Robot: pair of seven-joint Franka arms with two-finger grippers.
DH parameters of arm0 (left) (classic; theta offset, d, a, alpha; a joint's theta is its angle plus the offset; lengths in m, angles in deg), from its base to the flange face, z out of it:
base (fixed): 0 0 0 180
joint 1: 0 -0.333 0 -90
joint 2: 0 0 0 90
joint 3: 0 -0.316 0.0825 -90
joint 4: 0 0 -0.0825 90
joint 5: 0 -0.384 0 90
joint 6: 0 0 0.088 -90
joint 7: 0 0.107 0 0
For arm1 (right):
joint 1: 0 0.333 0 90
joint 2: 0 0 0 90
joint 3: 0 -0.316 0.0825 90
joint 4: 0 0 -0.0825 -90
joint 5: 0 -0.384 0 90
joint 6: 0 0 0.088 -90
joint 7: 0 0.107 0 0
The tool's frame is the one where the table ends.
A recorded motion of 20 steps. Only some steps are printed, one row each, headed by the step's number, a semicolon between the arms.
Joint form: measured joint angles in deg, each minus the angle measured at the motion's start. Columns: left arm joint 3, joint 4, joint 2, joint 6, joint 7, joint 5, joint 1; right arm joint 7, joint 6, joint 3, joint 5, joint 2, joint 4, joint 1.
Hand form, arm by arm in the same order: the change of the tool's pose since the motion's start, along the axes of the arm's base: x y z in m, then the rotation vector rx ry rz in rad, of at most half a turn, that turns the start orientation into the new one. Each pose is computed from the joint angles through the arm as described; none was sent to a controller.
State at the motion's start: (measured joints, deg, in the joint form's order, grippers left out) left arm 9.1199 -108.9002 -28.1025 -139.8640 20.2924 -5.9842 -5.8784; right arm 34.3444 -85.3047 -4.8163 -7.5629 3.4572 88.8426 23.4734
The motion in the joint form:
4: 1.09 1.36 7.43 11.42 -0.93 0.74 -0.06; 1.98 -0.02 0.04 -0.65 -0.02 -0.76 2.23
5: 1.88 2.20 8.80 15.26 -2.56 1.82 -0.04; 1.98 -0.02 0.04 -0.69 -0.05 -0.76 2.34
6: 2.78 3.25 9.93 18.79 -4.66 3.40 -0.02; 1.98 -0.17 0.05 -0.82 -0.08 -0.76 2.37
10: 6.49 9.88 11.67 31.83 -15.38 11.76 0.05; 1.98 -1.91 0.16 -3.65 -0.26 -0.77 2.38
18: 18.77 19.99 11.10 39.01 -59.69 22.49 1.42; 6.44 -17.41 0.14 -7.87 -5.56 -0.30 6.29
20: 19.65 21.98 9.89 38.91 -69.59 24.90 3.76; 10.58 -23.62 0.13 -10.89 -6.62 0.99 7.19
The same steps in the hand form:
4: -0.0079 -0.0075 0.0740 0.0175 0.0456 0.0109; -0.0111 0.0184 0.0062 0.0143 -0.0019 0.0050
5: -0.0116 -0.0154 0.0900 0.0069 0.0753 0.0379; -0.0115 0.0194 0.0059 0.0147 -0.0011 0.0069
6: -0.0148 -0.0252 0.1056 -0.0127 0.1019 0.0744; -0.0113 0.0199 0.0059 0.0178 -0.0017 0.0071
10: -0.0215 -0.0706 0.1623 -0.1296 0.2206 0.2493; -0.0098 0.0255 0.0080 0.0746 0.0003 0.0048
18: -0.0485 -0.2149 0.2478 -0.2801 0.4020 0.8034; 0.0157 0.0856 -0.0193 0.2303 -0.0753 -0.0585
20: -0.0558 -0.2490 0.2552 -0.2969 0.4650 0.9249; 0.0219 0.1013 -0.0287 0.3089 -0.0769 -0.1467

